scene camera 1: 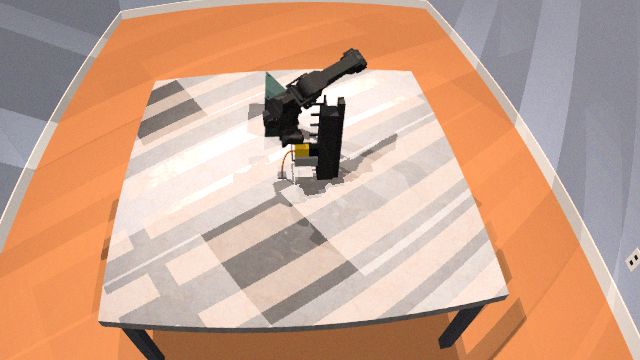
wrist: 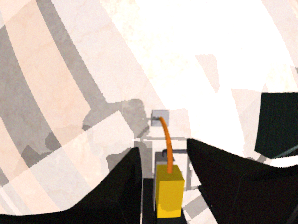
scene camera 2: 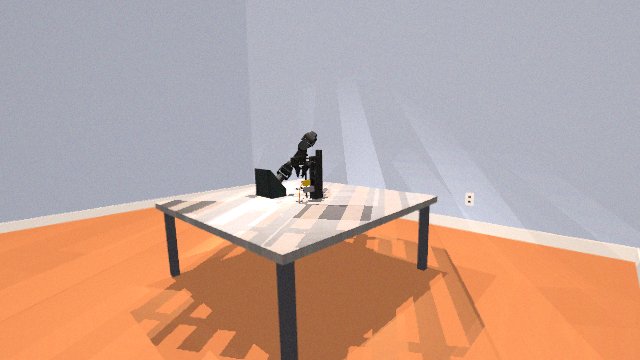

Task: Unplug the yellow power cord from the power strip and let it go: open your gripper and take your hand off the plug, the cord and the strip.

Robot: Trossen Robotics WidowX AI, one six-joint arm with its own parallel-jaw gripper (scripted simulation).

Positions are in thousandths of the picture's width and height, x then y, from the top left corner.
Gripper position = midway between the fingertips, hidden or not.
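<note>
The gripper (scene camera 1: 441,401) can be seen here, and the wrist view shows the gripper (wrist: 549,663) too.
</note>
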